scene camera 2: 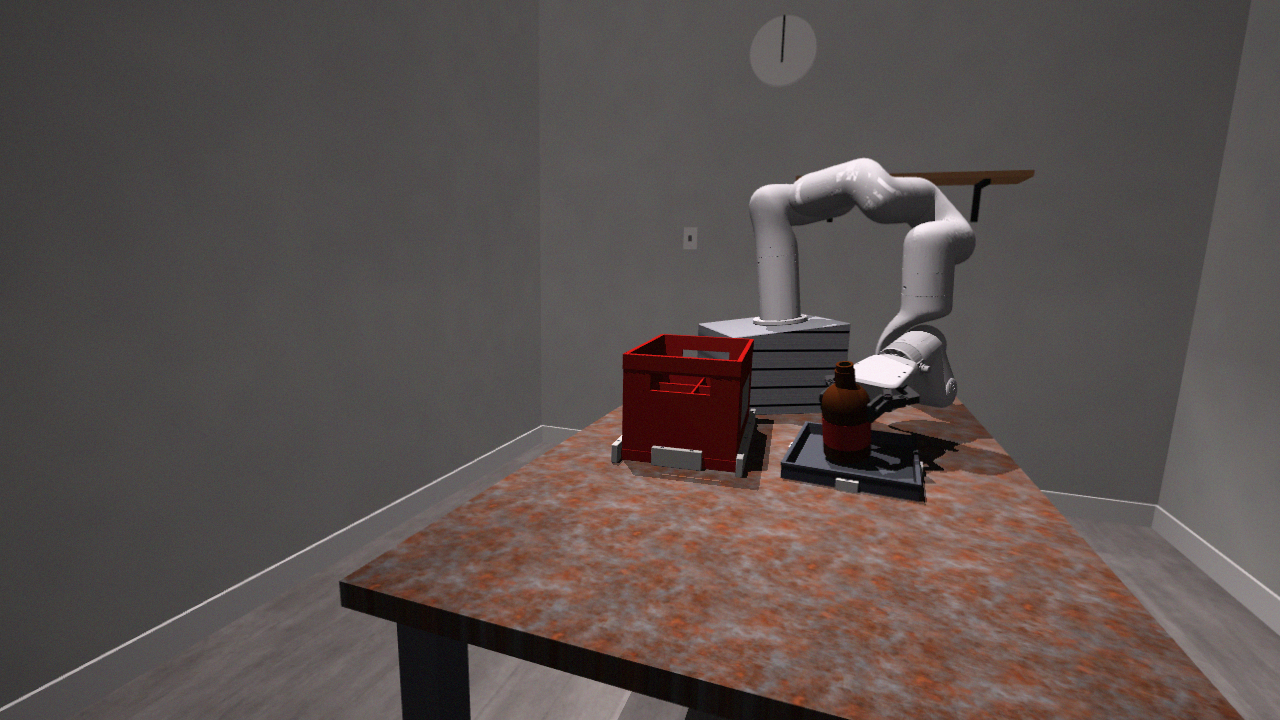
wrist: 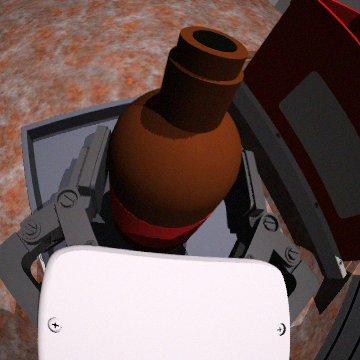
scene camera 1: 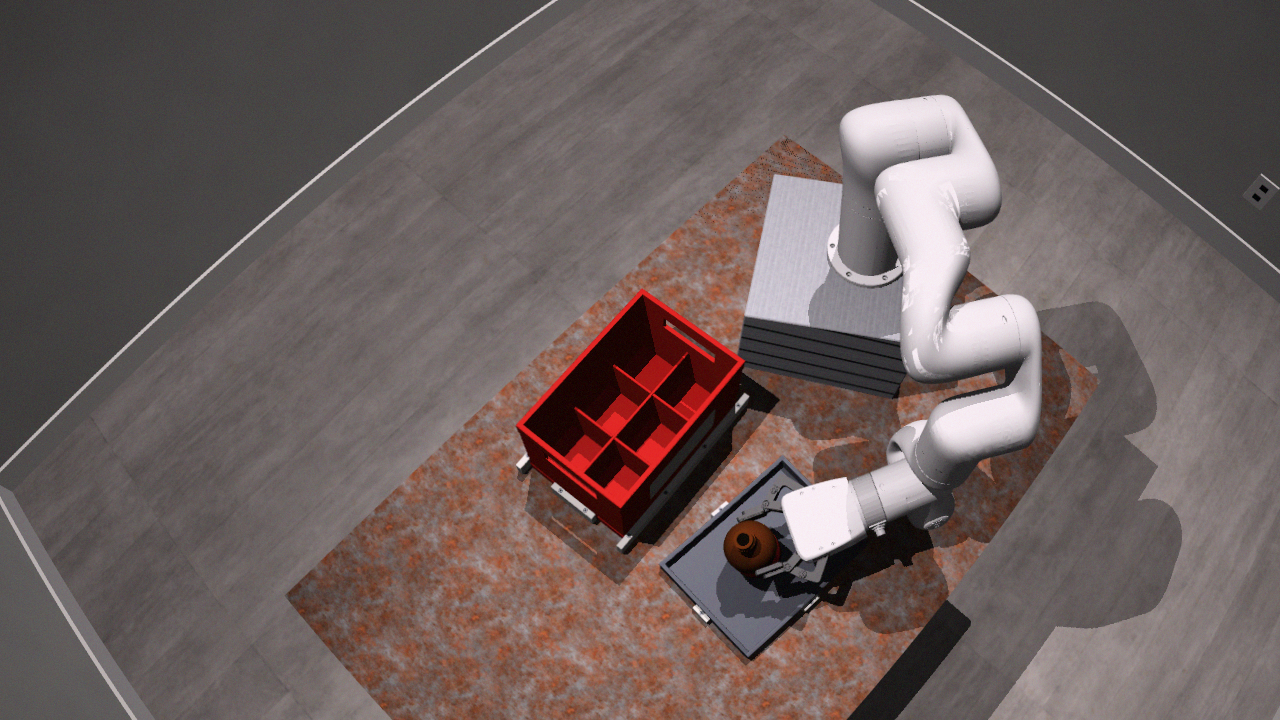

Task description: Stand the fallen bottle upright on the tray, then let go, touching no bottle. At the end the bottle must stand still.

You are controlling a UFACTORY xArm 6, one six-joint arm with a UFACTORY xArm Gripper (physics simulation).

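Pixels of known places: gripper, fingertip midpoint: [scene camera 2: 844,408] [wrist: 172,152]; arm's base, origin of the base link: [scene camera 2: 780,321] [scene camera 1: 867,252].
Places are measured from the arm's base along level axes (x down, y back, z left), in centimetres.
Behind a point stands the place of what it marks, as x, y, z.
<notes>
The brown bottle with a red label [scene camera 1: 747,557] @[5.5, -47.0, 13.0] [scene camera 2: 845,434] @[12.6, -47.7, 12.2] [wrist: 185,170] @[5.4, -43.1, 13.3] is upright, its neck pointing up. It is within the walls of the dark grey tray [scene camera 1: 698,564] @[18.3, -49.3, 7.1] [scene camera 2: 810,476] @[17.8, -53.8, 7.2] [wrist: 55,150] @[18.3, -53.0, 19.2], its base at or very near the tray floor; exact contact is hard to tell. My gripper [scene camera 1: 751,544] @[9.1, -45.1, 11.9] [scene camera 2: 847,402] @[9.1, -45.1, 11.9] [wrist: 172,152] @[9.1, -45.1, 11.9] is shut on the bottle, one finger on each side of its upper body, reaching in from the arm's side. The bottle's lower part is partly hidden behind the gripper body in the wrist view.
A tall red crate with dividers [scene camera 1: 541,452] @[5.2, -53.3, -18.4] [scene camera 2: 680,425] @[12.1, -53.2, -12.8] [wrist: 290,60] @[8.5, -49.3, -4.0] stands beside the tray, with a narrow gap between them. The arm's metal base block [scene camera 1: 787,232] @[1.5, -4.2, -12.0] [scene camera 2: 733,328] @[1.4, -7.3, -10.2] stands behind them on the mottled table [scene camera 1: 429,555] @[18.8, -74.6, -24.9] [scene camera 2: 626,573] @[18.8, -85.8, -11.6].
</notes>
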